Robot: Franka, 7 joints.
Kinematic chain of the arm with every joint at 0, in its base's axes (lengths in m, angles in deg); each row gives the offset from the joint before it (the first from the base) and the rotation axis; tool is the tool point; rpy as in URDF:
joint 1: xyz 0 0 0.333 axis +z
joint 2: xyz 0 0 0 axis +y
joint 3: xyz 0 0 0.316 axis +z
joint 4: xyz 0.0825 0 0 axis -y
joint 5: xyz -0.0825 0 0.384 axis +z
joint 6: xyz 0 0 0 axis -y
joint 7: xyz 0.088 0 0 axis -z
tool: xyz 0 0 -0.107 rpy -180 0 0
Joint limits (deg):
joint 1: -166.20..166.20
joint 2: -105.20..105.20
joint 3: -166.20..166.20
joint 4: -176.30..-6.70
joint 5: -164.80..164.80
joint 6: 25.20..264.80
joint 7: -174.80..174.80
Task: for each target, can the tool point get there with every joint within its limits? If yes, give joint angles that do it. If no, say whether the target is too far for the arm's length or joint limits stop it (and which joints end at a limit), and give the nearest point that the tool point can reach.
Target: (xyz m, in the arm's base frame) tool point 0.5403 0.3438 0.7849
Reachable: yes | joints -109.25 -33.51 126.62 -51.26 106.39 189.70 145.74
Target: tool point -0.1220 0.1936 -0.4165
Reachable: no: joint limits stop it (at a limit: joint 2) | nearest point -0.1249 0.1982 -0.3585 | short by 0.058 m
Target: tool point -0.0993 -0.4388 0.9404
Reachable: yes | joints 125.45 -26.62 68.40 -36.35 65.60 69.03 27.83
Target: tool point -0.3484 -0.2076 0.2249
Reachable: yes | joints -48.15 76.47 -79.94 -151.31 97.58 133.86 32.12
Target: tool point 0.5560 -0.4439 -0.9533
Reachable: no: too far | nearest point 0.3692 -0.2948 -0.3260 | short by 0.671 m
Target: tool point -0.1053 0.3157 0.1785
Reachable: yes | joints 58.44 32.90 31.90 -136.95 36.11 69.58 -86.87
